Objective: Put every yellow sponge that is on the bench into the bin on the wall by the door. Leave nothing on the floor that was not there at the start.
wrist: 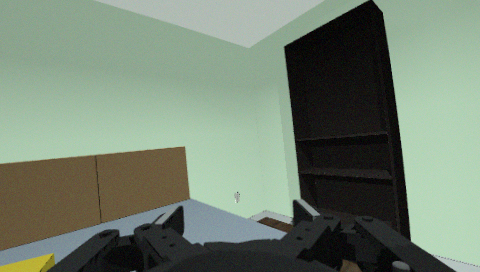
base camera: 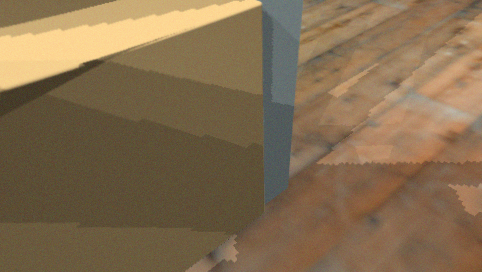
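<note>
Part of a yellow sponge shows at the lower left edge of the wrist view, on the blue-grey bench top. The rest of the sponge is cut off by the view's edge. My gripper is open, with no object between its fingertips; the sponge is to the left of its left finger. A blue-grey bench leg stands behind the tan cabinet in the base camera view. The bin and the door do not show in either view.
A tan cabinet side fills the left of the base camera view, very near the base. Wooden floor lies to its right. Brown panels stand along the bench's back. A tall dark bookshelf stands at the right in the wrist view.
</note>
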